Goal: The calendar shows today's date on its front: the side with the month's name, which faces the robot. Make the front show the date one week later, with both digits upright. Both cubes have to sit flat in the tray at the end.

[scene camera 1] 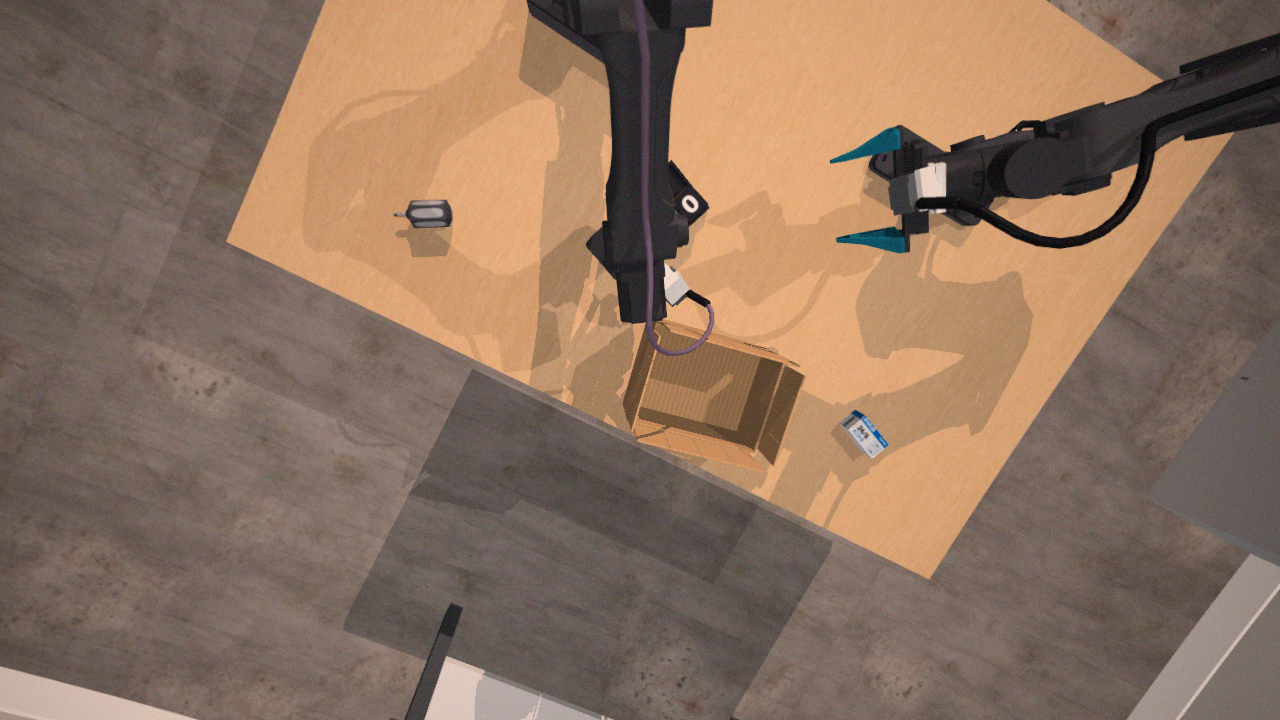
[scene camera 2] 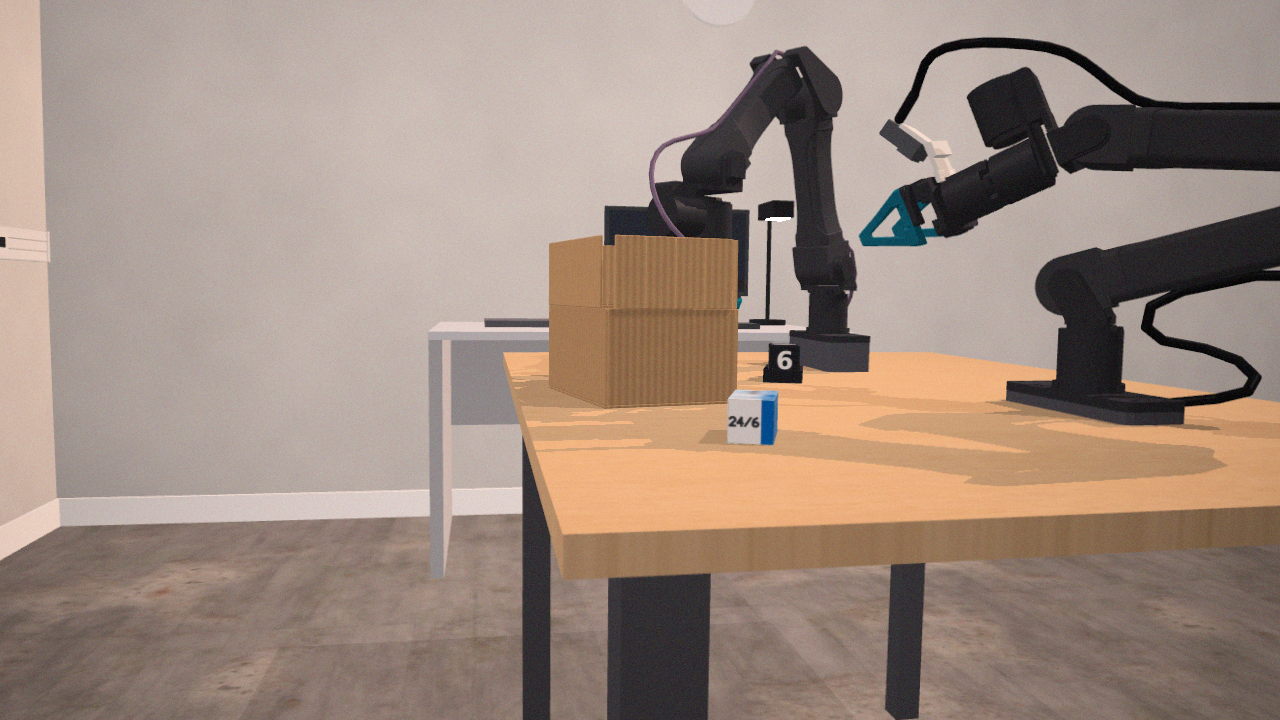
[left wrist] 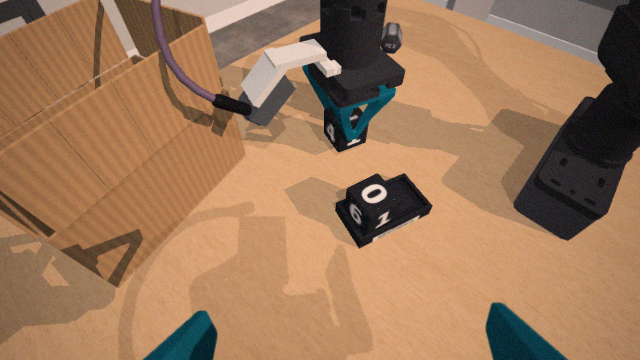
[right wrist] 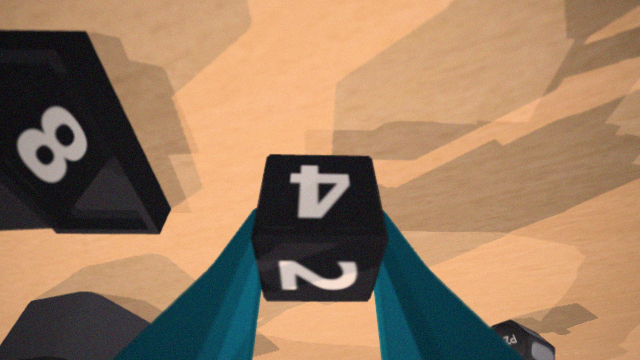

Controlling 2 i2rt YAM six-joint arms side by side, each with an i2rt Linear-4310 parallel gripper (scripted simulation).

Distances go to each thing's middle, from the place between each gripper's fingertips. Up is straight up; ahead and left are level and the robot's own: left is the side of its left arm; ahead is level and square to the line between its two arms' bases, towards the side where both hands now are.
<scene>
I see my right gripper 9 cm past the black calendar tray [right wrist: 106, 207], 6 cm to the right of it and 4 cm above it. The rest, counted from my right hand: staples box [scene camera 2: 752, 416] (50 cm to the left, 16 cm ahead, 3 cm below).
Right now the black calendar tray is 4 cm ahead of my left hand [scene camera 2: 877, 236], 17 cm to the right of it and 18 cm below it. Also, from my left hand: staples box 29 cm ahead, 27 cm to the left, 17 cm below.
</scene>
